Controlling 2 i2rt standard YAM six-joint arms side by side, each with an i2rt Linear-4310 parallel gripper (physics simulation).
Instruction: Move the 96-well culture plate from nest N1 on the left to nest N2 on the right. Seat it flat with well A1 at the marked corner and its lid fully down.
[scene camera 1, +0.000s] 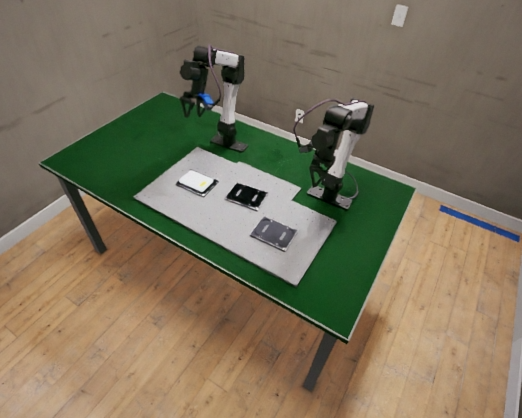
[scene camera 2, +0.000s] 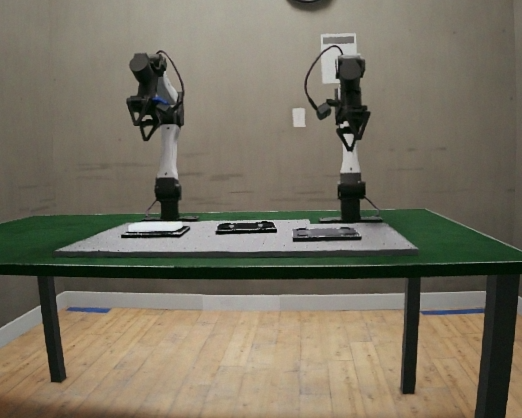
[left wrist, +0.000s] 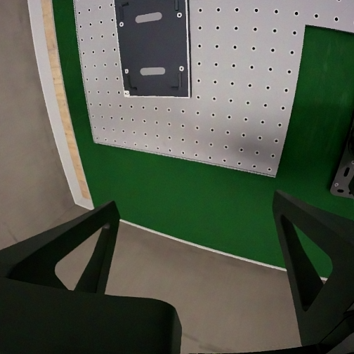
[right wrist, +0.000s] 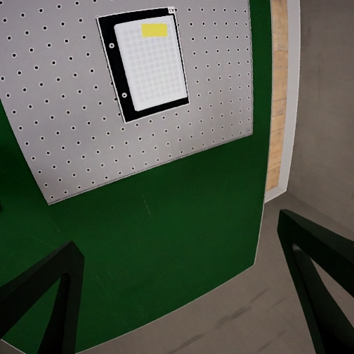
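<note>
The white lidded culture plate (scene camera 1: 196, 181) (scene camera 2: 155, 226) (right wrist: 151, 65) with a yellow label lies on the black nest (scene camera 1: 210, 190) (right wrist: 121, 75) at the picture's left. It is offset: in the right wrist view two screws show along its left, none along its right. The A1 tag (right wrist: 171, 10) is at that nest's upper right corner. The lid looks on; its seating is too small to judge. The grey nest (scene camera 1: 273, 234) (scene camera 2: 327, 234) (left wrist: 155, 47) at the right is empty. My right gripper (scene camera 1: 194, 115) (scene camera 2: 141, 132) (right wrist: 173, 238) and left gripper (scene camera 1: 320, 183) (scene camera 2: 354, 144) (left wrist: 195, 198) are open, empty and raised behind the nests.
An empty black nest (scene camera 1: 247, 194) (scene camera 2: 246, 228) with two slots stands between the other two. All three nests sit on the grey perforated board (scene camera 1: 215, 215) (scene camera 2: 240, 245) (left wrist: 240, 100) (right wrist: 60, 125). The board lies on the green table (scene camera 1: 115, 145) (scene camera 2: 450, 245), in front of both arm bases.
</note>
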